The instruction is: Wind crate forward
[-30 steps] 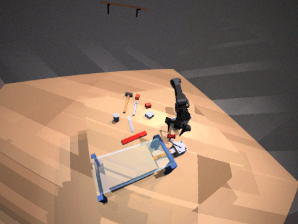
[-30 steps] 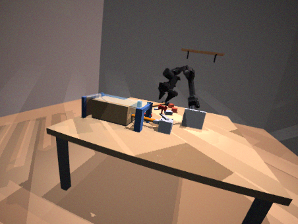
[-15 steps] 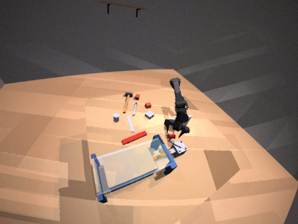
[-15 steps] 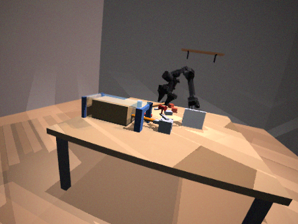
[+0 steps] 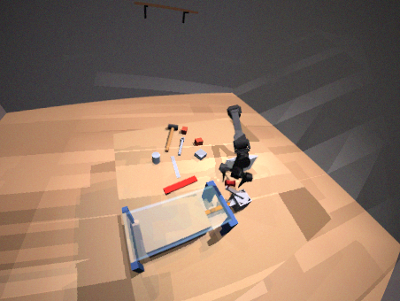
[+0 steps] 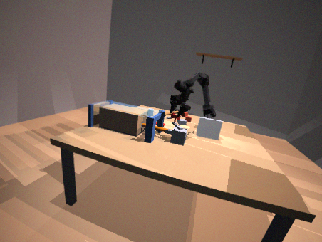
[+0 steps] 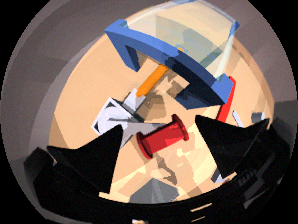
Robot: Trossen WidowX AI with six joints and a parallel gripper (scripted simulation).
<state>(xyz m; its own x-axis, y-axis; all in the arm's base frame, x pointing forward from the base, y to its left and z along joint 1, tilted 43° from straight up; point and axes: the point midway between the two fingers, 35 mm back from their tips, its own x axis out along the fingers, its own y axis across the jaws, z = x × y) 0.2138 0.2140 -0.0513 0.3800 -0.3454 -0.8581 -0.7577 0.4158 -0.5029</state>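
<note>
The red grip is 30 mm below my gripper tip, 20 mm to the right of it and 10 mm behind it. Also, from my gripper tip: blue frame (80 mm ahead, 70 mm to the left, 50 mm below); grey winch (130 mm below, 90 mm behind, 50 mm to the left); winch handle (60 mm below, 40 mm behind, 10 mm to the left).
</note>
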